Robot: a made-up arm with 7 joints.
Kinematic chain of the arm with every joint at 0, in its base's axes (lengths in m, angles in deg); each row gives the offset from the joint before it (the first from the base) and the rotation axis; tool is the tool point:
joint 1: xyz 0 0 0.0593 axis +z
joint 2: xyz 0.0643 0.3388 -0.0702 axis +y
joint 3: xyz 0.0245 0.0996 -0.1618 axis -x
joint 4: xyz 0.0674 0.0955 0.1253 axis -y
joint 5: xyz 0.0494 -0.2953 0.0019 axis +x
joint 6: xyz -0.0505 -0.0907 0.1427 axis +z
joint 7: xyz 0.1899 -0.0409 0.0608 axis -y
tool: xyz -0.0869 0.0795 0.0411
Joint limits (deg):
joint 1: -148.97..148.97
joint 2: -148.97..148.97
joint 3: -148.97..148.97
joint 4: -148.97..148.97
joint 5: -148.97..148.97
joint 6: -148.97..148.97
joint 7: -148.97..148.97
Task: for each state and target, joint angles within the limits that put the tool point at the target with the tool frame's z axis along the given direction. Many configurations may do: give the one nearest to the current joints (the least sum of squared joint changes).
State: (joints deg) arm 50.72 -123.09 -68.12 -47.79 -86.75 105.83 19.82
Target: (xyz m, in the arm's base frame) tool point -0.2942 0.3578 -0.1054 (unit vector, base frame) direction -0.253 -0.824 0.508
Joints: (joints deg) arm 74.66 -68.10 -90.85 -28.38 -129.18 103.06 41.99
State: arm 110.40 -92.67 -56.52 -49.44 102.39 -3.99 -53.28
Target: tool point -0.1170 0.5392 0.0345 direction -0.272 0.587 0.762
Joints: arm 99.46 -66.29 -31.37 -42.55 99.01 23.82 -94.18
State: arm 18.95 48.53 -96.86 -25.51 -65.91 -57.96 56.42
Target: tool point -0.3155 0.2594 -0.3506 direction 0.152 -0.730 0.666
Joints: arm 6.21 76.62 -120.34 -17.99 -43.39 -14.86 52.16
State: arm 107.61 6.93 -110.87 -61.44 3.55 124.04 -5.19
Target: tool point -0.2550 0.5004 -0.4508 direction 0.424 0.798 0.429
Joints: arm 84.32 -2.37 -106.80 -87.88 19.64 103.91 -49.45
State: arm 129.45 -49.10 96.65 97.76 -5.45 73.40 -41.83
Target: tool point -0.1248 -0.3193 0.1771 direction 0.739 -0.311 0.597
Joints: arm 148.97 1.89 48.92 70.15 32.91 95.81 -2.56
